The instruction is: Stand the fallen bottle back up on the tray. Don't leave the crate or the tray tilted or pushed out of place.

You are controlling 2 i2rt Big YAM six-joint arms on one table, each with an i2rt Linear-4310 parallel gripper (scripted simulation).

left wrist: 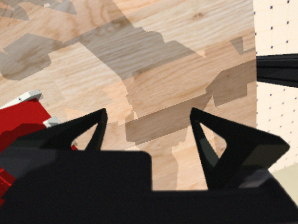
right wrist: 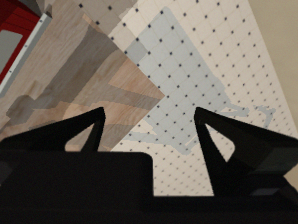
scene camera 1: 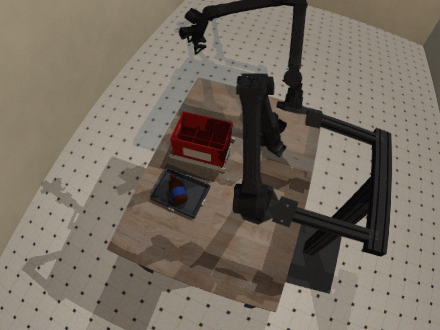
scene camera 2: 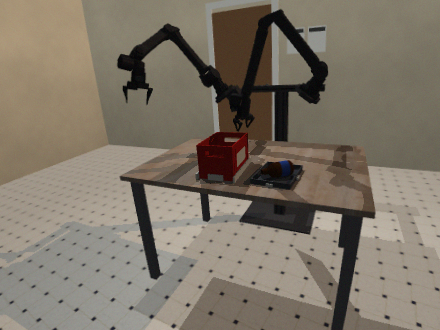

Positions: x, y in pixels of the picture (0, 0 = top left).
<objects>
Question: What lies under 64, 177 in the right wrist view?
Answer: The right gripper.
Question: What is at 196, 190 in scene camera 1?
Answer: A dark tray.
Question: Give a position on a red crate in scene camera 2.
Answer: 215, 156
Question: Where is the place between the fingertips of the left gripper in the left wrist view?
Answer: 148, 112
</objects>
